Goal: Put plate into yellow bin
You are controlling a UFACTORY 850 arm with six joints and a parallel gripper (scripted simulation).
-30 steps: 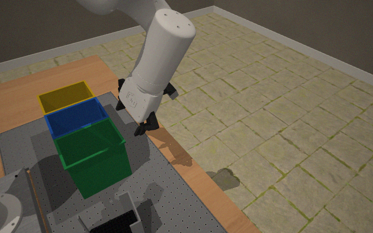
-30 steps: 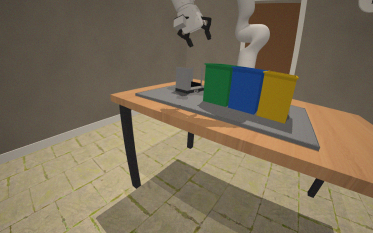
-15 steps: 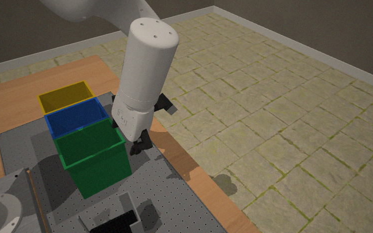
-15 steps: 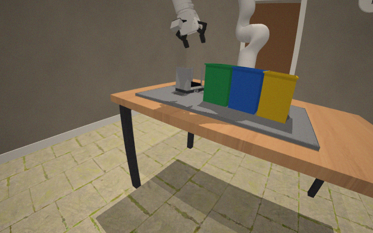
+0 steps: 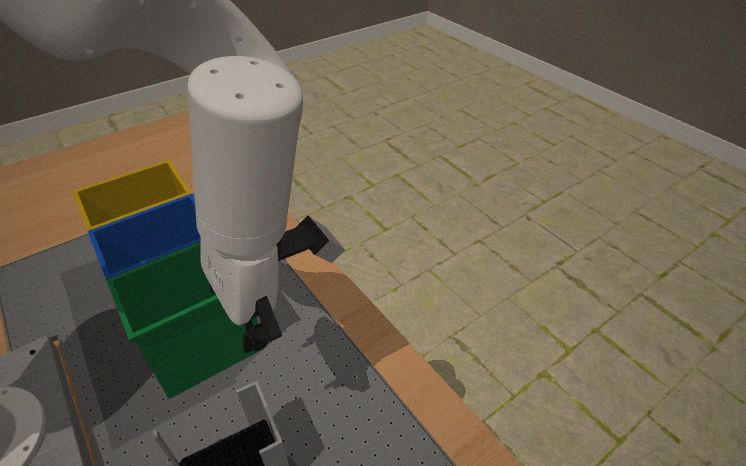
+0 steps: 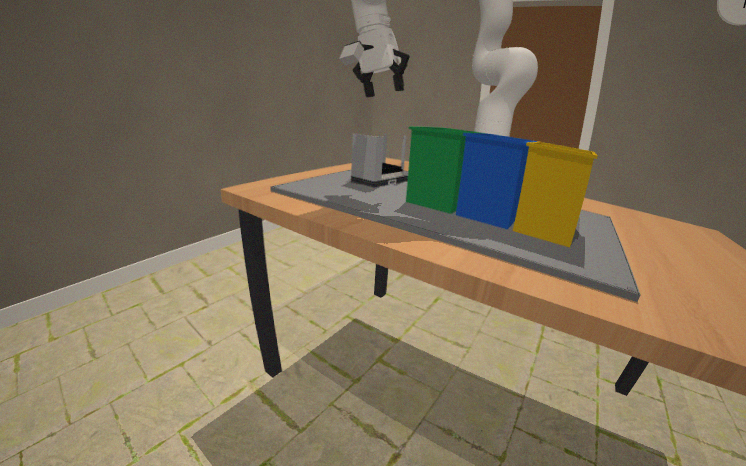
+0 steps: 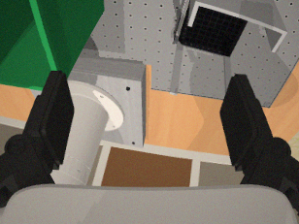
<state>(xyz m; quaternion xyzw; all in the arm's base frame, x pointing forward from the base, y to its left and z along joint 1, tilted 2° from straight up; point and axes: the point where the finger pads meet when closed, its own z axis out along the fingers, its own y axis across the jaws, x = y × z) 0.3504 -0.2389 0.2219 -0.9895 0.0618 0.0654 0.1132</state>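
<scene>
Right now the black 96-well plate is 90 mm behind my hand, 50 mm to the right of it and 230 mm below it. From my hand the other things lie so: green bin: 10 mm behind, 180 mm to the left, 180 mm below; white plate: 90 mm behind, 50 mm to the right, 240 mm below; blue bin: 10 mm ahead, 310 mm to the left, 180 mm below.
</scene>
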